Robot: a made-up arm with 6 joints.
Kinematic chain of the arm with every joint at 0, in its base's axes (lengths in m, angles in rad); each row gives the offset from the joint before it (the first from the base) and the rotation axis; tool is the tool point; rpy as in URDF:
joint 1: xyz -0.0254 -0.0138 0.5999 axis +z
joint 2: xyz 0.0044 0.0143 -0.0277 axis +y
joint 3: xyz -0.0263 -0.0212 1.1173 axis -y
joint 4: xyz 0.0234 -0.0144 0 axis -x
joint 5: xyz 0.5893 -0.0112 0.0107 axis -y
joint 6: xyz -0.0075 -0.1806 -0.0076 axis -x
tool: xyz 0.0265 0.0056 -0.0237 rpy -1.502 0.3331 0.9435
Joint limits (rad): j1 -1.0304..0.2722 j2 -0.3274..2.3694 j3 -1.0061..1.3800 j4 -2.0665..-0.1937 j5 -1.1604..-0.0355 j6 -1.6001..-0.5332
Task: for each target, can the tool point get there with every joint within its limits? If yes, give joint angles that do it. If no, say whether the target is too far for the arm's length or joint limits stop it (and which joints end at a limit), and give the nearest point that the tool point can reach.
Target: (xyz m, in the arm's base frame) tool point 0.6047 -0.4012 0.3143
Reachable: yes | joints -0.3166 1.3644 -0.7197 -0.4379 -0.1585 -1.2221
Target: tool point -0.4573 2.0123 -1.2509
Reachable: no: too far | nearest point 0.3918 0.1844 -0.7468 | short by 2.078 m
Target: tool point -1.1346 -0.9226 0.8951
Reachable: no: joint limits stop it (at a limit: joint 1, joint 3, joint 4, joint 5, joint 6) | nearest point -0.0155 -0.3998 1.0966 | short by 1.252 m
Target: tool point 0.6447 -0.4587 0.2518
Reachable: yes | joints -0.6004 1.3834 -0.4013 -1.6710 -1.0687 -0.7857
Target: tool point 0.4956 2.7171 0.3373
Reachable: no: too far | nearest point 1.1435 0.3958 0.3373 | short by 2.410 m
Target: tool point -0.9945 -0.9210 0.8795
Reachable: no: joint limits stop it (at a limit: joint 1, joint 3, joint 4, joint 5, joint 6) | nearest point 0.0267 -0.4701 1.0346 | short by 1.127 m
